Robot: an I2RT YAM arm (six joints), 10 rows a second.
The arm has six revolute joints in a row. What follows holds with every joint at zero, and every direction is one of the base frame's.
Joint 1 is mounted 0.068 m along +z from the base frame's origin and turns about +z.
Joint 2 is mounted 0.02 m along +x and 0.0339 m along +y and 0.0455 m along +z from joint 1 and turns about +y.
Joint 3 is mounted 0.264 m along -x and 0.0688 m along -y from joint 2 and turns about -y.
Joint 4 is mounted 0.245 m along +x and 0.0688 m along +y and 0.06 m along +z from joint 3 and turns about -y.
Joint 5 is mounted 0.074 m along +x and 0.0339 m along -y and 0.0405 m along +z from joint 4 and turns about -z.
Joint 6 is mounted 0.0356 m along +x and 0.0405 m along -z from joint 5 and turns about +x.
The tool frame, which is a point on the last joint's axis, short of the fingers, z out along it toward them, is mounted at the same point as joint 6; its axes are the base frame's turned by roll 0, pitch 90 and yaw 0 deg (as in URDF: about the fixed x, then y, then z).
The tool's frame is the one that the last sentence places.
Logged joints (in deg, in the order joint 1, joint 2, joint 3, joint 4, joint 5, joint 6), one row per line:
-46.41, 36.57, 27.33, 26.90, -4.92, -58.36
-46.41, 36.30, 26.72, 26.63, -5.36, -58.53
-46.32, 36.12, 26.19, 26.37, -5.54, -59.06
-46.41, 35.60, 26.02, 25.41, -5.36, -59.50
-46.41, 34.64, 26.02, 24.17, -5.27, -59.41
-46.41, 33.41, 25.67, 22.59, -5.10, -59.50
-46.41, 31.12, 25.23, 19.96, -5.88, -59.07
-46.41, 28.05, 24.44, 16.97, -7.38, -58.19
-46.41, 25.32, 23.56, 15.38, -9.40, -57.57
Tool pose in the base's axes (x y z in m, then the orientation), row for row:
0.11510, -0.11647, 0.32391, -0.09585, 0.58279, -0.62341, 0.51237
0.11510, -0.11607, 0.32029, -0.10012, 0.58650, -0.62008, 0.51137
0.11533, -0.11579, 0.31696, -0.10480, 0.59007, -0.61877, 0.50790
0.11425, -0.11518, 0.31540, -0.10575, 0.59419, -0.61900, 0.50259
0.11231, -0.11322, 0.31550, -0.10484, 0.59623, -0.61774, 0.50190
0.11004, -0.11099, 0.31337, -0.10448, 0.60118, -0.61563, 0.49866
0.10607, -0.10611, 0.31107, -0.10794, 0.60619, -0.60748, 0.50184
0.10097, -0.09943, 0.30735, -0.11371, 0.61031, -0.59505, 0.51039
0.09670, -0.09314, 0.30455, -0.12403, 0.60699, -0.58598, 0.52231
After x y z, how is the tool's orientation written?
As a quaternion, x y z w.
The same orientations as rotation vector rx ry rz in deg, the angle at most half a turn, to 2 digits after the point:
-13.21, 80.32, -85.92
-13.80, 80.87, -85.50
-14.47, 81.48, -85.45
-14.64, 82.24, -85.67
-14.52, 82.55, -85.53
-14.49, 83.35, -85.35
-14.94, 83.93, -84.11
-15.69, 84.19, -82.08
-17.02, 83.30, -80.42

